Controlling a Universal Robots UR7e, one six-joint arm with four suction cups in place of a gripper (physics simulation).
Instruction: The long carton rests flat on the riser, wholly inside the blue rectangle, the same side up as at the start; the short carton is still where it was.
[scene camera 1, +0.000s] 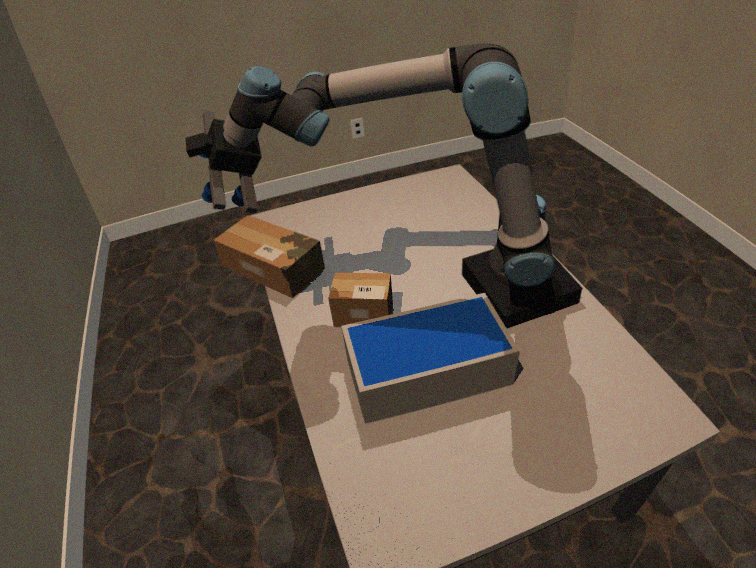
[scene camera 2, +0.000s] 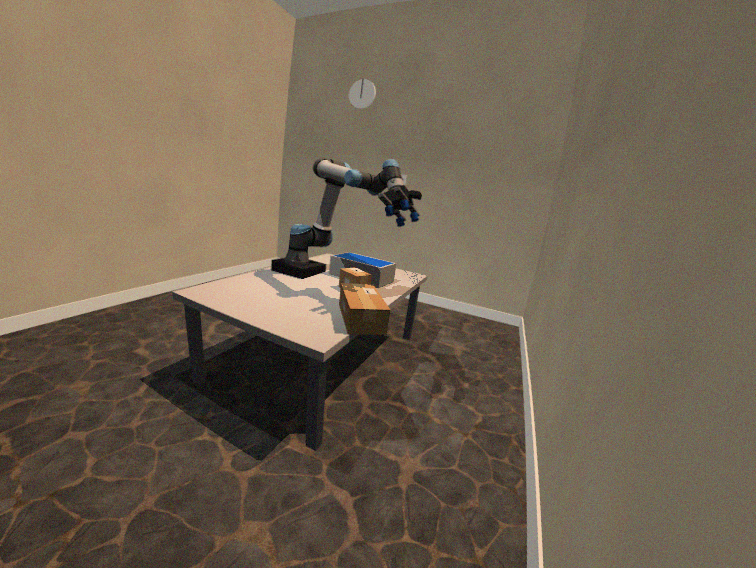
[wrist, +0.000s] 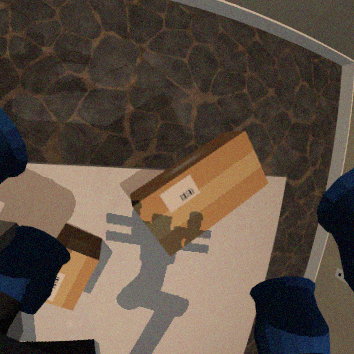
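Where they show: hand, tool point: (scene camera 2: 403, 217) (wrist: 160, 234); arm's base, link origin: (scene camera 2: 296, 262).
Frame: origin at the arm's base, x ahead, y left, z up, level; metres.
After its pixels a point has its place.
Observation:
The long brown carton (scene camera 1: 259, 247) @(x 0.701, y -0.237, z 0.044 m) (scene camera 2: 365, 300) @(x 0.728, y -0.314, z 0.045 m) (wrist: 215, 182) @(x 0.713, y -0.279, z 0.045 m) lies on the table with its label up, partly over the table's edge. The short carton (scene camera 1: 360, 300) @(x 0.447, y 0.064, z 0.040 m) (scene camera 2: 355, 275) @(x 0.482, y -0.048, z 0.044 m) (wrist: 80, 272) @(x 0.461, y -0.022, z 0.045 m) stands between it and the riser; a cup partly hides it in the wrist view. The grey riser (scene camera 1: 440, 390) @(x 0.320, y 0.350, z -0.006 m) (scene camera 2: 384, 276) @(x 0.503, y 0.217, z 0.001 m) bears the blue rectangle (scene camera 1: 409, 360) @(x 0.377, y 0.302, z 0.060 m) (scene camera 2: 366, 259) @(x 0.334, y 0.264, z 0.060 m), on which no carton rests. My gripper (scene camera 1: 224, 194) (scene camera 2: 402, 213) @(x 0.720, y -0.078, z 0.374 m) is open, tilted, and hangs above the long carton with a gap. Its dark blue cups show near the wrist view's edges, touching nothing.
The robot's black base (scene camera 1: 482, 290) @(x 0.115, y 0.048, z -0.021 m) (scene camera 2: 298, 267) @(x 0.082, y -0.062, z -0.004 m) stands on the table (scene camera 1: 427, 488) @(x 0.400, y 0.545, z -0.060 m) (scene camera 2: 262, 305) @(x 0.317, y -0.495, z -0.060 m) (wrist: 225, 290) @(x 0.335, y -0.492, z -0.060 m), behind the riser in scene camera 1. Stone-patterned floor lies beyond the table's edge under the overhang. Walls stand around the table.

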